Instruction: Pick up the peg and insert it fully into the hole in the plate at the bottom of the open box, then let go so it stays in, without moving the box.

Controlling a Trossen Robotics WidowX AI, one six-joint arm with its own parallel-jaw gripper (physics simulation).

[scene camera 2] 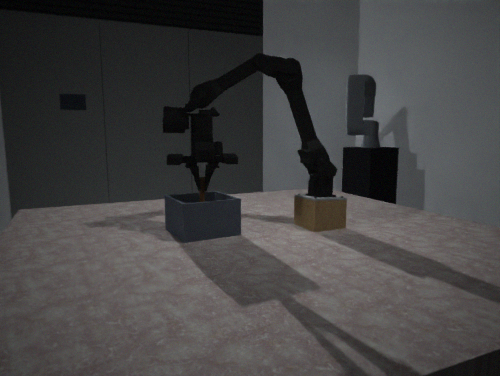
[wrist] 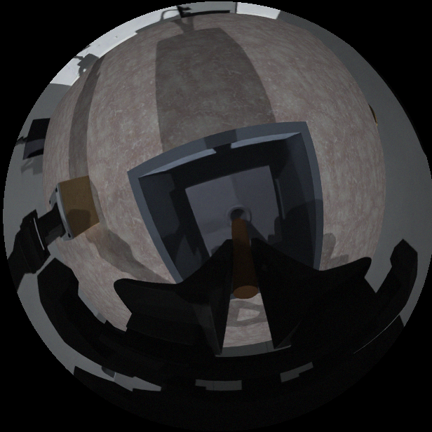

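Pixels of known places: gripper, fingertip midpoint: (scene camera 2: 202, 190); arm's base, link origin: (scene camera 2: 320, 195).
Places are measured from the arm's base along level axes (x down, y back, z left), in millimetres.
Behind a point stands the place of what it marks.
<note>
The blue-grey open box (scene camera 2: 212, 220) {x 39, y -336, z -20 mm} (wrist: 314, 200) stands on the table. The plate (wrist: 210, 200) lies at its bottom, with a ringed round hole (wrist: 238, 215) in it. The orange-brown peg (scene camera 2: 202, 190) {x -28, y -329, z -100 mm} (wrist: 243, 265) is held roughly upright. My gripper (scene camera 2: 202, 187) {x -27, y -329, z -100 mm} (wrist: 241, 244) is shut on the peg, with its fingertips just above the box opening. In the wrist view the peg's far end overlaps the near part of the hole. Whether that end is in the hole or above it cannot be told. The box's front wall hides the peg's lower end in the scene view.
The arm's base stands on a wooden block (scene camera 2: 320, 212) {x 34, y -47, z 58 mm} (wrist: 80, 206), to the right of the box in the scene view. The table top (scene camera 2: 125, 300) {x 88, y -609, z 250 mm} carries long shadows. A black pedestal (scene camera 2: 370, 172) with a grey arm (scene camera 2: 356, 105) stands behind the table.
</note>
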